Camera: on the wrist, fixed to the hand. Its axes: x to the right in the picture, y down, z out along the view.
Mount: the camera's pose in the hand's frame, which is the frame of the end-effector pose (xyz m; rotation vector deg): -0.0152 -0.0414 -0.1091 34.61 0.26 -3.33
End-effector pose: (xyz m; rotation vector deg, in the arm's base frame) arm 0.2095 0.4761 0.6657 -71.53 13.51 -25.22
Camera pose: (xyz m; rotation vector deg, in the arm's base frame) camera 0.1436 0.3787 0.6705 -37.99 3.40 -29.60
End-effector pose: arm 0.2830 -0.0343 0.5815 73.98 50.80 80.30
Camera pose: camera 0.1827 -0.0275 0.5203 96.57 80.55 64.45
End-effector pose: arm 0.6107 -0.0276 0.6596 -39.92 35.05 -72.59
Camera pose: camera 0.4999 -0.0332 0.6204 -11.96 10.74 -80.99
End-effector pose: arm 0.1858 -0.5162 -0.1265 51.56 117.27 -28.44
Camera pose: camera 0.1031 -0.4828 -0.0497 67.81 112.01 -67.81
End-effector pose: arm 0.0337 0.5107 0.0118 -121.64 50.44 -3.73
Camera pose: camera 0.0098 0.4642 0.1172 -90.53 39.55 -18.58
